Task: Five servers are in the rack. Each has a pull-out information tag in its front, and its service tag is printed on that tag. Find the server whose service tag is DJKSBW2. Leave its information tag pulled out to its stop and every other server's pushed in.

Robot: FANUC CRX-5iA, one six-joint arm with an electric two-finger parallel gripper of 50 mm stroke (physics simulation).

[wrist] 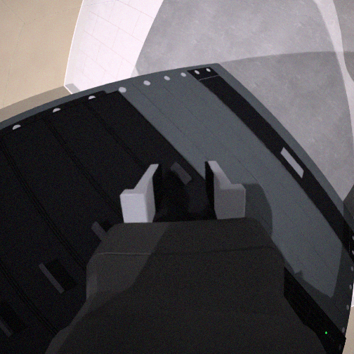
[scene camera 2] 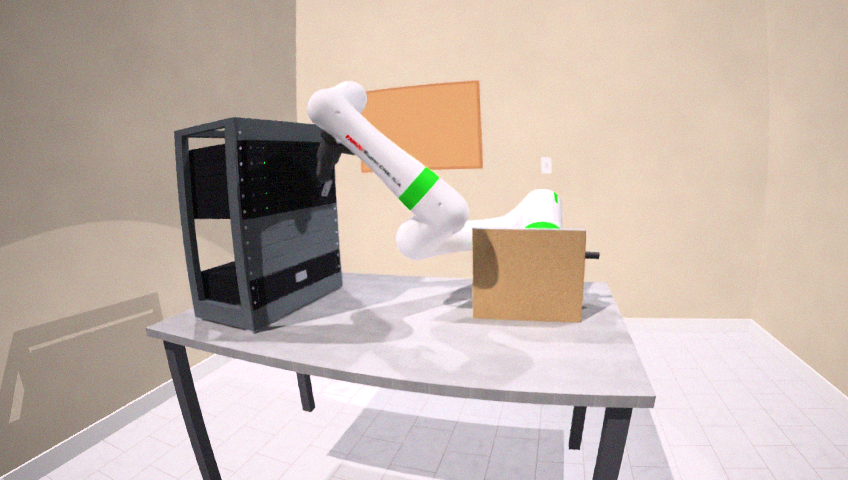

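Where they show: gripper, between the fingertips: [scene camera 2: 323, 192]; arm's base, origin of its link: [scene camera 2: 541, 257].
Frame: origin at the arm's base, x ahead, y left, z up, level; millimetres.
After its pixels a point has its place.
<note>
The dark rack [scene camera 2: 239, 226] @(x 807, y 354, z 151 mm) [wrist: 159, 75] holds several black servers [scene camera 2: 285, 172] @(x 764, y 162, z 291 mm) stacked at its top and one black server [scene camera 2: 273, 291] @(x 789, y 250, z -67 mm) [wrist: 250, 120] near its bottom. The bottom server's light tag [scene camera 2: 301, 275] @(x 771, y 104, z -53 mm) [wrist: 291, 162] shows on its front. In the wrist view, the upper servers show grey tag fronts: one tag [wrist: 181, 173] beyond and between the fingers, another [wrist: 99, 231] left of the gripper, a third [wrist: 51, 278] lower left. No lettering is readable. My gripper [scene camera 2: 325, 189] @(x 715, y 7, z 215 mm) [wrist: 183, 177] is partly open before the upper servers. Its fingers stand apart; no held tag is visible between them.
Grey blank panels [scene camera 2: 282, 231] @(x 781, y 177, z 108 mm) [wrist: 200, 135] fill the rack between the upper servers and the bottom one. A brown upright panel [scene camera 2: 529, 273] @(x 38, y 104, z -23 mm) stands on the grey table [scene camera 2: 565, 362] @(x -55, y 369, z -167 mm), in front of the arm's base. An orange board [scene camera 2: 428, 124] hangs on the wall.
</note>
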